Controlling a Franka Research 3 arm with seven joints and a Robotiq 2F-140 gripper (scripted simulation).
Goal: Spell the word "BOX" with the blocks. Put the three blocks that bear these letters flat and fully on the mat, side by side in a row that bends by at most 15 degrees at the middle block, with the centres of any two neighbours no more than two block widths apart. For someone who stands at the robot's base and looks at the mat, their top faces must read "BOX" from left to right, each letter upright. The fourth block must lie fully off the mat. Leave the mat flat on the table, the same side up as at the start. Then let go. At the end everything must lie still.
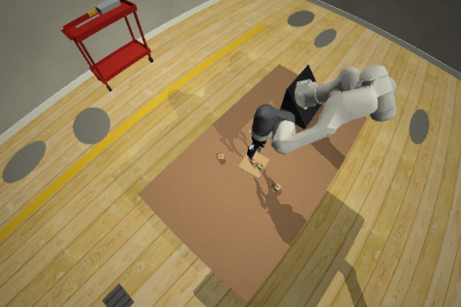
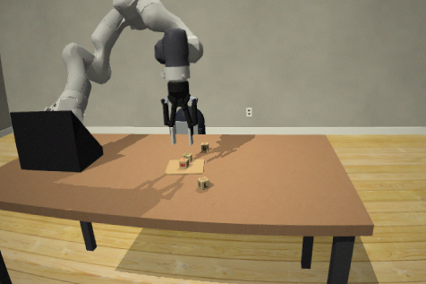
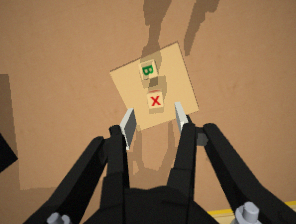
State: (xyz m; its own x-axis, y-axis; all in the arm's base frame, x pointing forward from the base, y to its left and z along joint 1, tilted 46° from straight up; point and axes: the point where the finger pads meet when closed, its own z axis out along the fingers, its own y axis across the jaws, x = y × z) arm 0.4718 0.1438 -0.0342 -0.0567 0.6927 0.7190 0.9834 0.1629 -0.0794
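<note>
My gripper is now 12 cm above the tan mat and 1 cm to the right of it. From my hand the other things lie so: O block 14 cm to the right, 13 cm ahead, 11 cm below.
</note>
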